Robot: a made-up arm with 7 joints. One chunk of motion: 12 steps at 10 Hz.
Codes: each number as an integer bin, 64 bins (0 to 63) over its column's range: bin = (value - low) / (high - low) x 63, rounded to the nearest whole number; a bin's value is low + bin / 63 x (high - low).
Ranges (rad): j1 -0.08..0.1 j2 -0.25..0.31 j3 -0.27..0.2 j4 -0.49..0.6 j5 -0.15..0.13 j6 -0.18..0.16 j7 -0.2..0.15
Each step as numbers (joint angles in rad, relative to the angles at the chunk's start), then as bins.
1 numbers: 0.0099 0.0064 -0.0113 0.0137 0.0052 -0.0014 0.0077
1 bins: 31 29 35 29 35 33 37
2 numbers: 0.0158 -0.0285 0.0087 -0.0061 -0.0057 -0.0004 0.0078
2 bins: 34 25 37 28 32 33 37
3 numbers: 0.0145 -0.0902 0.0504 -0.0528 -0.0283 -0.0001 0.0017
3 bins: 33 18 43 25 27 33 36
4 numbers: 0.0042 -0.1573 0.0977 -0.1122 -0.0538 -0.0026 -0.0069
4 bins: 29 10 49 22 22 33 35
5 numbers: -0.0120 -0.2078 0.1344 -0.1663 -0.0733 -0.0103 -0.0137
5 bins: 24 5 54 19 17 31 34
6 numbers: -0.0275 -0.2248 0.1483 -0.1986 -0.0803 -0.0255 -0.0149
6 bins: 18 3 56 17 16 29 33
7 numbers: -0.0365 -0.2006 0.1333 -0.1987 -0.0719 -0.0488 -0.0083
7 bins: 15 6 54 17 18 24 35
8 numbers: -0.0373 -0.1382 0.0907 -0.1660 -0.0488 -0.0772 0.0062
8 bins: 15 13 48 19 23 19 37
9 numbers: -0.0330 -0.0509 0.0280 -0.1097 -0.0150 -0.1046 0.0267
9 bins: 16 22 40 22 30 14 41
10 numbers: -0.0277 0.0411 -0.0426 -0.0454 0.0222 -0.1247 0.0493
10 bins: 18 33 30 26 39 10 45
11 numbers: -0.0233 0.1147 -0.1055 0.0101 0.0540 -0.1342 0.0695
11 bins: 20 41 22 29 46 8 49
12 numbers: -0.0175 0.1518 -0.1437 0.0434 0.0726 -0.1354 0.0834
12 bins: 22 45 17 31 50 8 51
